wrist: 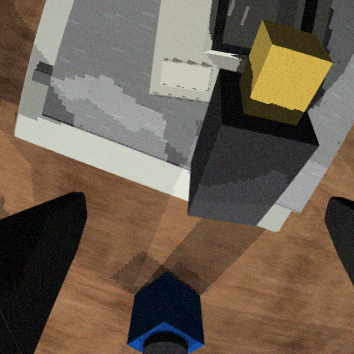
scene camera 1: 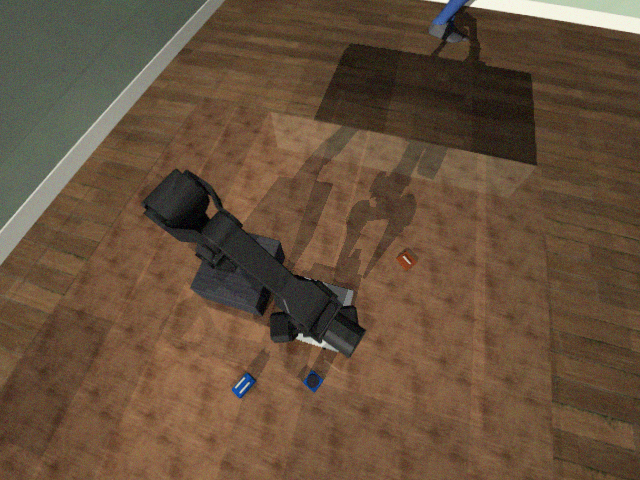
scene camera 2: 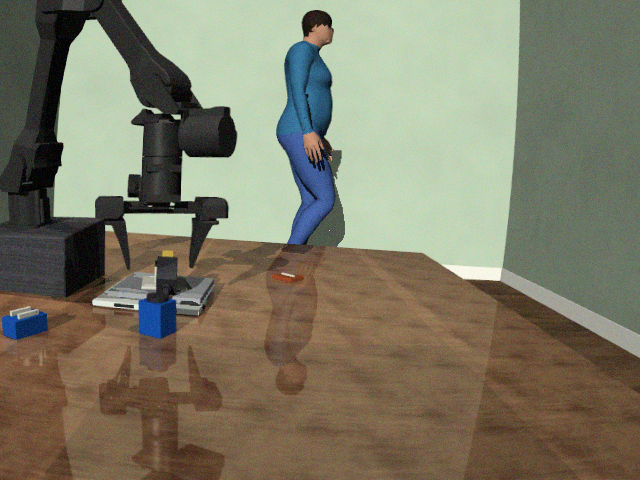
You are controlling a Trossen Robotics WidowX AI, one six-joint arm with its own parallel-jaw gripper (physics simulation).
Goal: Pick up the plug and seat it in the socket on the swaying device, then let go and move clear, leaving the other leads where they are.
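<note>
A dark upright block with a yellow tip [scene camera 2: 166, 268] [wrist: 252, 167], which looks like the plug, is at the near edge of the grey-white device [scene camera 1: 310, 339] [scene camera 2: 103, 301] [wrist: 115, 55]. The black square socket frame [wrist: 215, 30] on the device's cream panel is partly cut off in the wrist view. In scene camera 1 the arm hides the block and most of the device. My gripper [scene camera 2: 160, 267] [wrist: 209, 207] is open and empty, pointing down. In scene camera 2 its fingertips appear either side of the block's upper part; in the wrist view they appear nearer the blue block with a round dark top [scene camera 1: 313, 381] [scene camera 2: 157, 317] [wrist: 167, 305].
A blue block with two white strips [scene camera 1: 243, 385] [scene camera 2: 24, 324] lies to one side. An orange piece with a white strip [scene camera 1: 406, 259] [scene camera 2: 287, 277] lies on the other side. The dark base box [scene camera 1: 227, 297] [scene camera 2: 33, 258] stands behind; a person [scene camera 2: 307, 98] is in the background.
</note>
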